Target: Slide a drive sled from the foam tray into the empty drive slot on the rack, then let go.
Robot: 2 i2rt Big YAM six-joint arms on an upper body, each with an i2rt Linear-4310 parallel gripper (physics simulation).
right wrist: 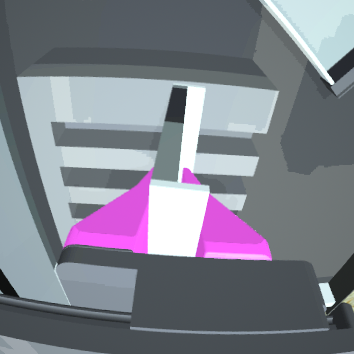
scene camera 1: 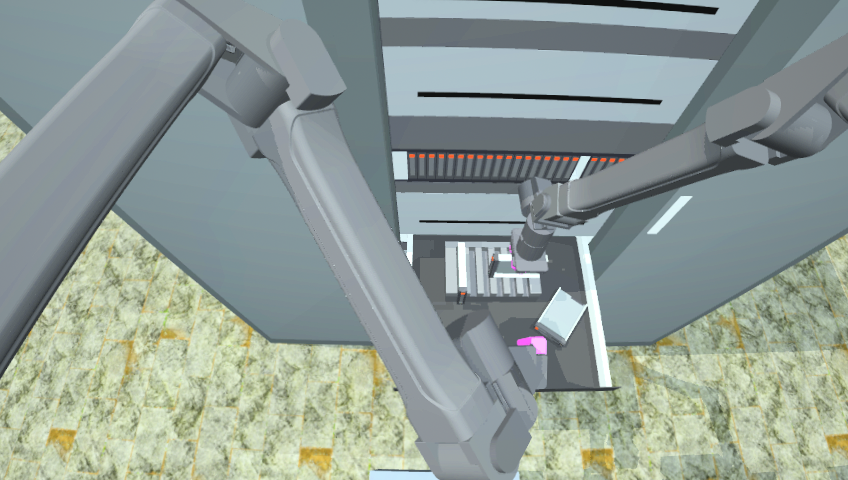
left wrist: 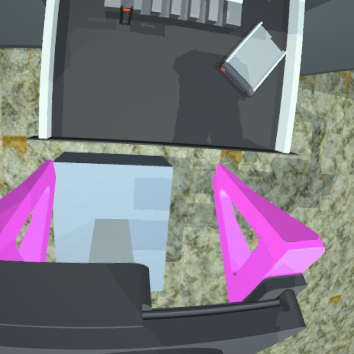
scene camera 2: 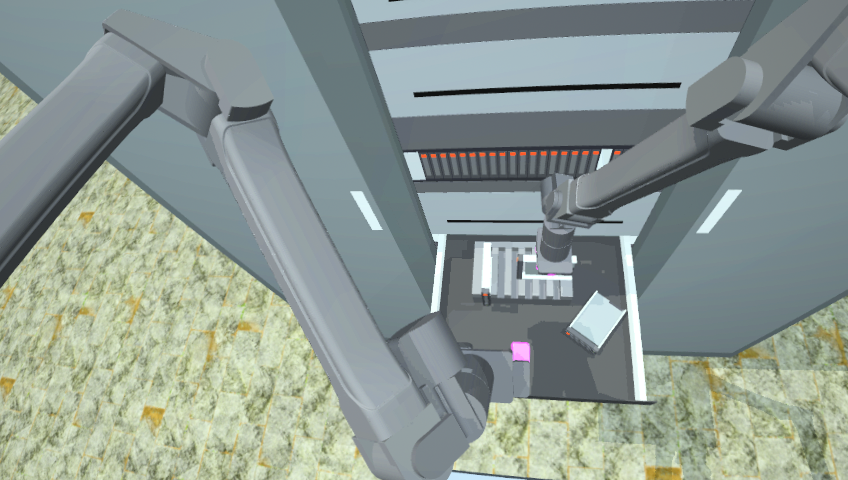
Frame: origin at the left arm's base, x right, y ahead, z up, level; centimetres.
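Seen in the pictures: left gripper, between the fingertips: [left wrist: 136,169] [scene camera 2: 478,348]; right gripper, between the fingertips: [scene camera 1: 519,270] [scene camera 2: 549,272].
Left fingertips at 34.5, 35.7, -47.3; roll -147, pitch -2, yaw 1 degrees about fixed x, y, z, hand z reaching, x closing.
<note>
A point is followed by its place in that frame, as x, y, z.
My right gripper [scene camera 1: 516,261] {47.0, 59.4, -73.4} [scene camera 2: 544,270] {47.0, 59.4, -73.4} [right wrist: 170,175] {47.0, 59.4, -73.4} is shut on a white drive sled [scene camera 1: 502,257] {42.0, 59.6, -67.0} [scene camera 2: 528,258] {42.2, 59.5, -67.0} [right wrist: 177,220] {50.6, 59.5, -67.1}, over the slotted grey foam tray [scene camera 1: 452,267] {31.8, 60.6, -74.7} [scene camera 2: 477,273] {31.2, 59.2, -74.6} [right wrist: 115,100] {50.5, 62.4, -74.6}. The sled runs crosswise to the tray's slots; its height above them is unclear. Another sled [scene camera 1: 461,264] {33.3, 58.8, -69.1} [scene camera 2: 486,267] {33.5, 58.3, -69.1} stands in the tray's left part. My left gripper [left wrist: 136,169] {34.5, 35.7, -47.3} is open and empty in front of the drawer. The rack's row of orange-tipped drives [scene camera 1: 493,166] {38.2, 70.1, -49.3} [scene camera 2: 505,166] {37.5, 70.0, -50.0} is partly hidden by my right arm; the empty slot cannot be made out.
A loose sled [scene camera 1: 561,315] {57.3, 50.7, -79.4} [scene camera 2: 598,321] {57.7, 50.6, -79.4} [left wrist: 255,57] {57.5, 50.8, -79.4} [right wrist: 312,30] {54.4, 51.0, -79.4} lies flat and turned in the drawer, near its right side wall [scene camera 1: 598,333] {64.5, 45.7, -76.9} [scene camera 2: 637,356] {64.6, 42.7, -76.9} [left wrist: 290,100] {64.5, 43.7, -77.0}. Tall cabinet panels flank the rack. My left arm crosses the left side of both scene views.
</note>
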